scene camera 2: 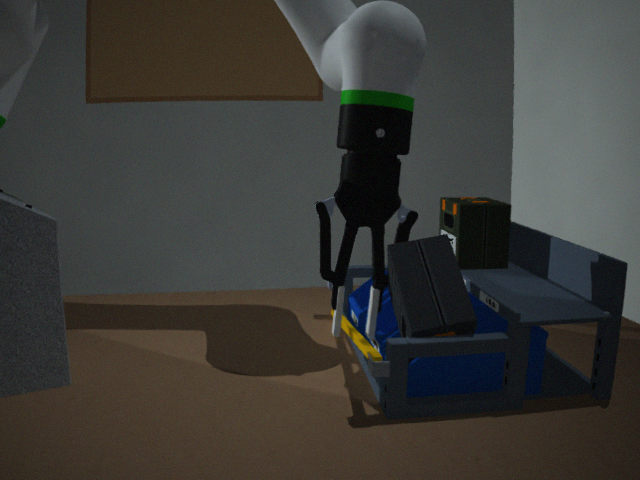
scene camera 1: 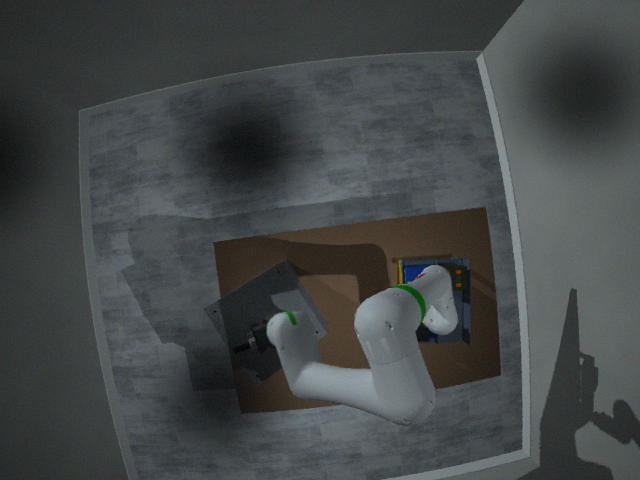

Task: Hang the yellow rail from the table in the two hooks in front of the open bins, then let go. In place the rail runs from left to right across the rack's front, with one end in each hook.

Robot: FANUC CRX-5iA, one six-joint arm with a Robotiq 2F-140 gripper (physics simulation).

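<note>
The yellow rail runs along the front of the grey rack, in front of the blue bins. Its near end rests at the light grey near hook in the scene camera 2 view. The far hook is mostly hidden behind the gripper's finger, so the seat of the far end cannot be told. My gripper points down at the rack's front. It is partly open, with its fingertips apart on either side of the rail and nothing held. In the scene camera 1 view the arm hides the gripper.
A black box leans tilted over the bins, close beside the right finger. A dark green box with orange marks stands on the rack's upper shelf. The arm's grey pedestal stands to the left on the brown table.
</note>
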